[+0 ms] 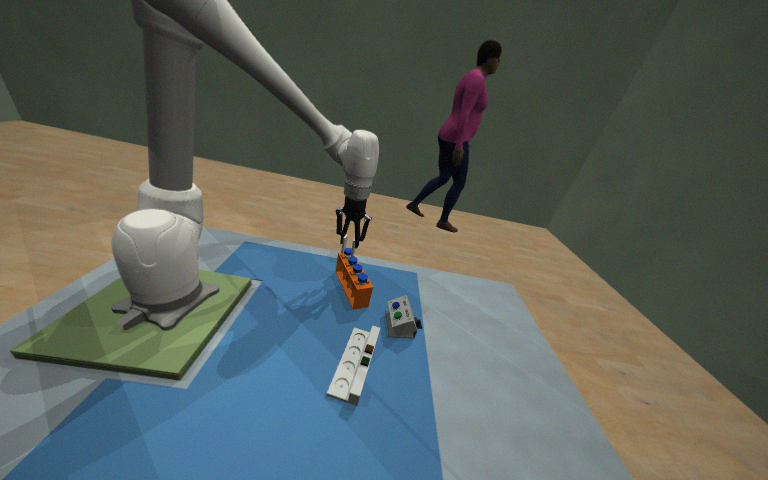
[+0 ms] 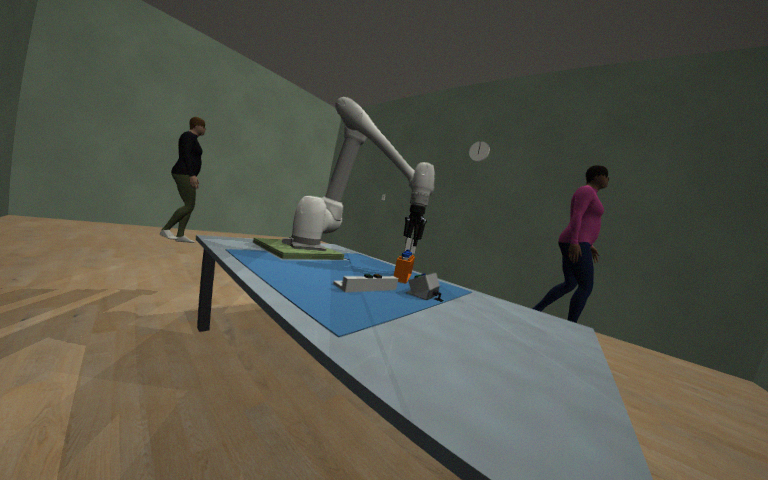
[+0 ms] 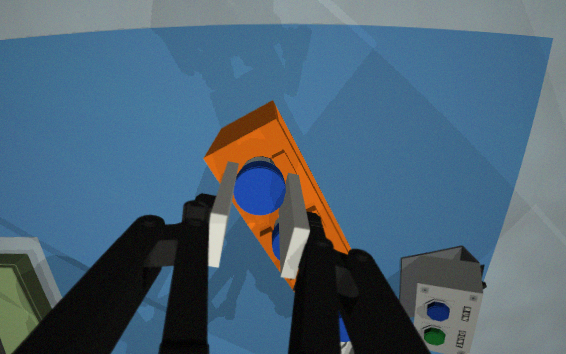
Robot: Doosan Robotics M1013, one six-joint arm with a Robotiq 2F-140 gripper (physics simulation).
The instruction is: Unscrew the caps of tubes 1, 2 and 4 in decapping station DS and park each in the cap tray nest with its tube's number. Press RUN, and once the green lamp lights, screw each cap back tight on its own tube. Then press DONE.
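Frame: origin at the arm's base, x right, y down, z ahead, level; metres.
Seen in the pictures: gripper, between the fingertips: [image 1: 348, 253] [image 3: 259, 188]; arm's base, origin of its link: [image 1: 170, 299] [image 2: 304, 246].
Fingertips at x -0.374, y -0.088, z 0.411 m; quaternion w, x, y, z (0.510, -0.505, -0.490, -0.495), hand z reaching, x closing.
Note:
Pixels of each thing's top centre, then the offset from my fingertips to it. Level surfaces: height alone.
- blue cap, centre of its top: [image 3: 259, 192] [image 1: 348, 250] dy -0.012, dx -0.002, dz +0.000 m
- nearest cap, centre of its top: [image 3: 347, 329] [image 1: 363, 276] dy -0.007, dx +0.120, dz +0.098 m
- white cap tray, centre of its top: [image 1: 358, 350] [image 2: 368, 272] dy +0.060, dx +0.354, dz +0.168 m
- green lamp, centre of its top: [image 1: 365, 360] dy +0.060, dx +0.373, dz +0.196 m
- grey control box, centre of its top: [image 3: 461, 332] [image 1: 404, 306] [image 2: 426, 272] dy +0.030, dx +0.159, dz +0.264 m
- blue button, centre of its top: [image 3: 442, 317] [image 1: 396, 303] dy +0.039, dx +0.145, dz +0.235 m
- green button, centre of its top: [image 3: 438, 342] [image 1: 398, 313] dy +0.039, dx +0.188, dz +0.250 m
- blue mat, height of its surface: dy +0.113 m
The orange decapping station DS [image 1: 360, 300] [image 2: 403, 270] [image 3: 245, 142] holds several tubes with blue caps in a row. My gripper [image 1: 348, 249] [image 2: 410, 249] [image 3: 259, 188] points down and is shut on the blue cap [image 1: 348, 251] [image 3: 259, 189] at the station's far end. This cap sits on its tube; its number cannot be read. Three other caps, with the nearest cap [image 1: 363, 279] at the other end, sit along the station. The white cap tray [image 1: 334, 394] [image 2: 370, 284] has empty round nests. The green lamp [image 1: 365, 361] on it looks dark.
A grey control box [image 1: 402, 326] [image 2: 423, 286] [image 3: 440, 272] with a blue button [image 1: 395, 305] [image 3: 438, 311] and a green button [image 1: 398, 315] [image 3: 434, 336] stands beside the station on the blue mat [image 1: 271, 418]. Two people [image 2: 586, 220] [image 2: 188, 158] are beyond the table.

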